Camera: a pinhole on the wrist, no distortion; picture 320 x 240 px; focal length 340.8 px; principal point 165.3 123.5 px. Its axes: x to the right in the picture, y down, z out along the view. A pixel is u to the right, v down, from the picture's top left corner.
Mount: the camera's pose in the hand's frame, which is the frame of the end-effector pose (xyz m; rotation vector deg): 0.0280 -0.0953 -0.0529 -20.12 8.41 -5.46
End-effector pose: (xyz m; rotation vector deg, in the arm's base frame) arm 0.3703 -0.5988 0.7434 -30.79 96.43 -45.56
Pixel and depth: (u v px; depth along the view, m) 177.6 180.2 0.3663
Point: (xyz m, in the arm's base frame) 0.6038 -0.6767 0.5795
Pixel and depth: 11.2 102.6 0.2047
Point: 0.5247 -0.6294 0.7645
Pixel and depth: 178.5 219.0 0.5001
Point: 0.6946 -0.6428 0.4578
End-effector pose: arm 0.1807 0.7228 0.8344 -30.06 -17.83 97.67
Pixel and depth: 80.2 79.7 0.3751
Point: 0.0212 0.7424 1.1159
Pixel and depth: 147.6 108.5 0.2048
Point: 0.1314 0.7895 0.9641
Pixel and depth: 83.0 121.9 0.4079
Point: -0.0336 0.7361 1.1017
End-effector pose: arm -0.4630 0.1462 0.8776 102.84 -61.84 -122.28
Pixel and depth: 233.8 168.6 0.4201
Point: -0.8191 0.1139 0.7928
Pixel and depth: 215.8 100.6 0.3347
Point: -0.7300 0.1936 0.7753
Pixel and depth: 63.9 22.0 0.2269
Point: -0.6092 0.2842 0.8429
